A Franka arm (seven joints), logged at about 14 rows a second.
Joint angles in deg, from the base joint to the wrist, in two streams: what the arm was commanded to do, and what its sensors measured. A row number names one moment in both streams.
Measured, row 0:
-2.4, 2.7, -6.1, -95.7, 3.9, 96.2, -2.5
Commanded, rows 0 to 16:
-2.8, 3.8, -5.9, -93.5, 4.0, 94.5, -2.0
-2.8, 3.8, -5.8, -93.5, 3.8, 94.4, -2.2
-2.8, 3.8, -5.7, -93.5, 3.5, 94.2, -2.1
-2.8, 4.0, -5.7, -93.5, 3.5, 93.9, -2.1
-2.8, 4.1, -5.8, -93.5, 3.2, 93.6, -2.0
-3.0, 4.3, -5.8, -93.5, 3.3, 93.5, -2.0
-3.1, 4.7, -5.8, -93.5, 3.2, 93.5, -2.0
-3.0, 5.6, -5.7, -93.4, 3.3, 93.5, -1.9
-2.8, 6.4, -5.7, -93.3, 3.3, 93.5, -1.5
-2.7, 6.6, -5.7, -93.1, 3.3, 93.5, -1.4
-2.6, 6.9, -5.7, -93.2, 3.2, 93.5, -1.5
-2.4, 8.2, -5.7, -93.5, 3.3, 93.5, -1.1
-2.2, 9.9, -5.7, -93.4, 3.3, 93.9, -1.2
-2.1, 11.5, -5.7, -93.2, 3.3, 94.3, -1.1
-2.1, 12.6, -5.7, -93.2, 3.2, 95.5, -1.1
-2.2, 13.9, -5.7, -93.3, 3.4, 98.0, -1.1
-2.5, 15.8, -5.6, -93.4, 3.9, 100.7, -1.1
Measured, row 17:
-2.2, 12.0, -5.9, -95.6, 3.9, 98.1, -2.5
